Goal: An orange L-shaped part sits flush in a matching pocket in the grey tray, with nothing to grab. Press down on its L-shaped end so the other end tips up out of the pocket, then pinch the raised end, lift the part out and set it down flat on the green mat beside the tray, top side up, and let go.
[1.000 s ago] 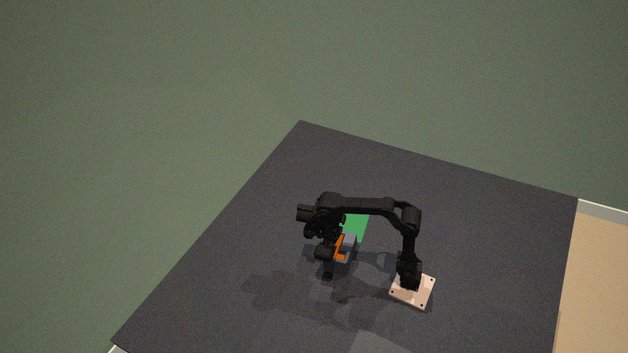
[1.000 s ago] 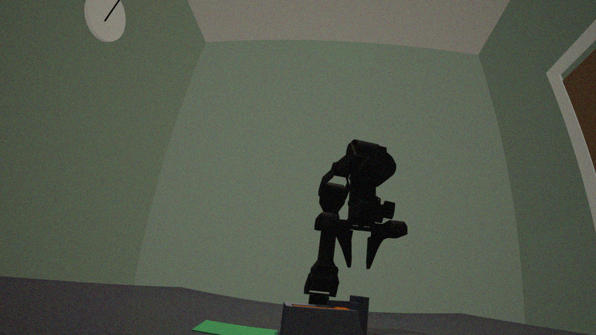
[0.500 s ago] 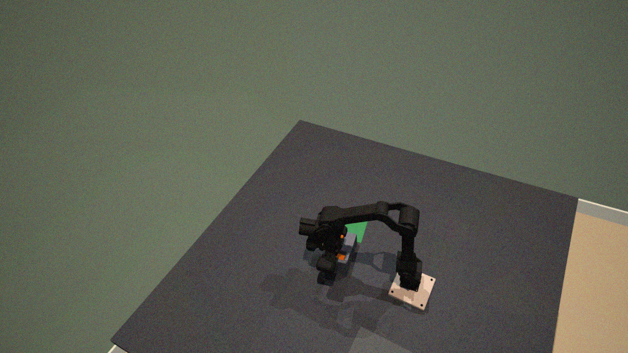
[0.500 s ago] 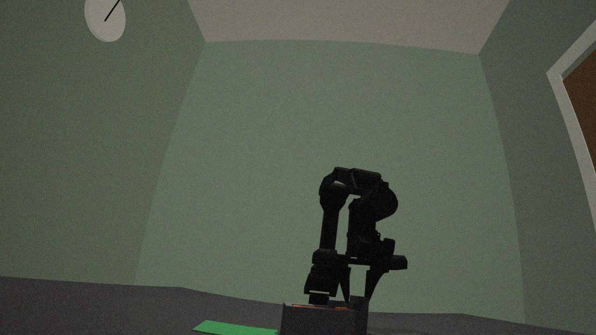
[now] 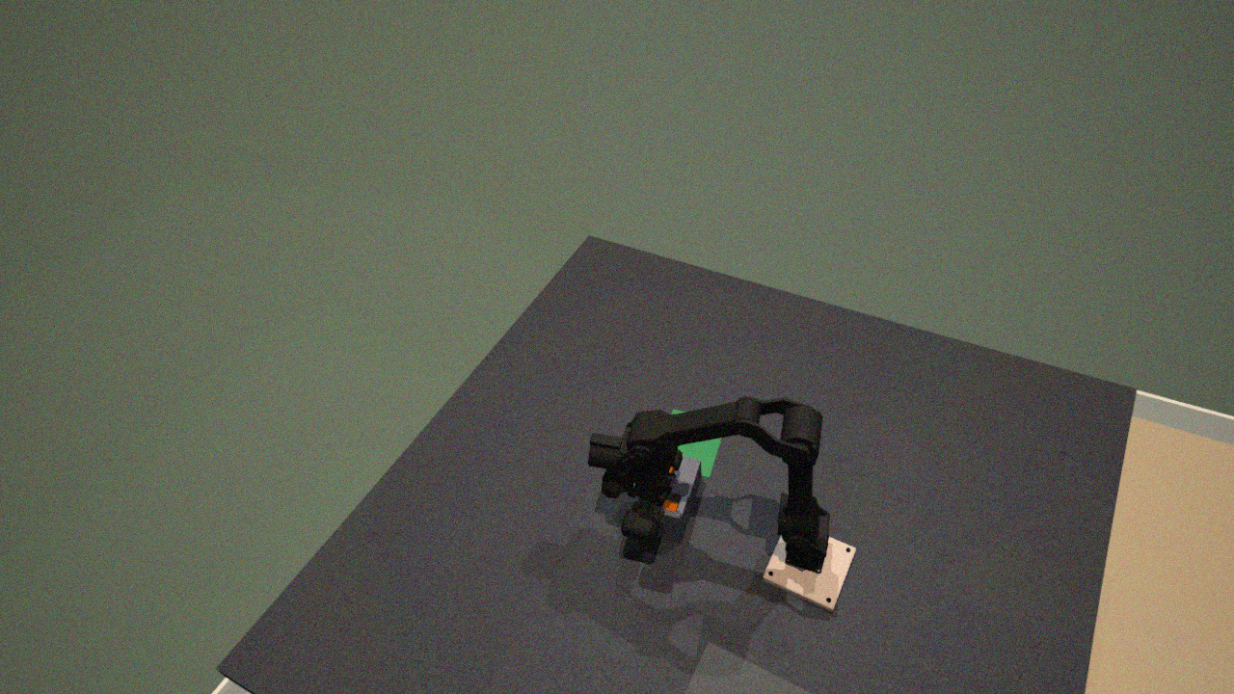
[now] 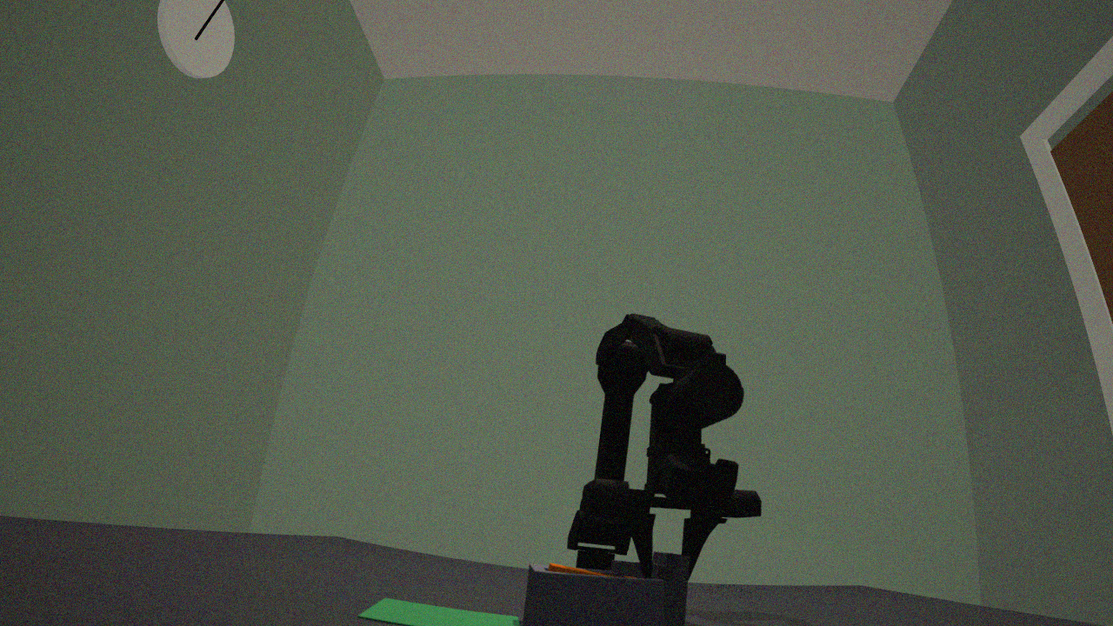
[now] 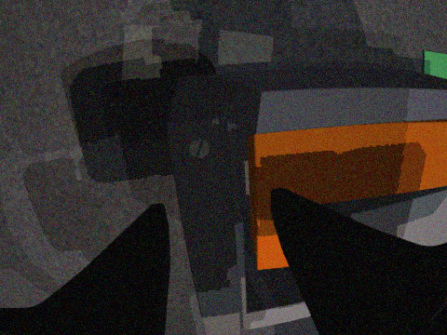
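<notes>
My gripper tip is 5 cm to the left of the orange L-shaped part and 1 cm above it. Round my gripper tip: green mat (22 cm to the right, 7 cm below, 1 cm ahead).
</notes>
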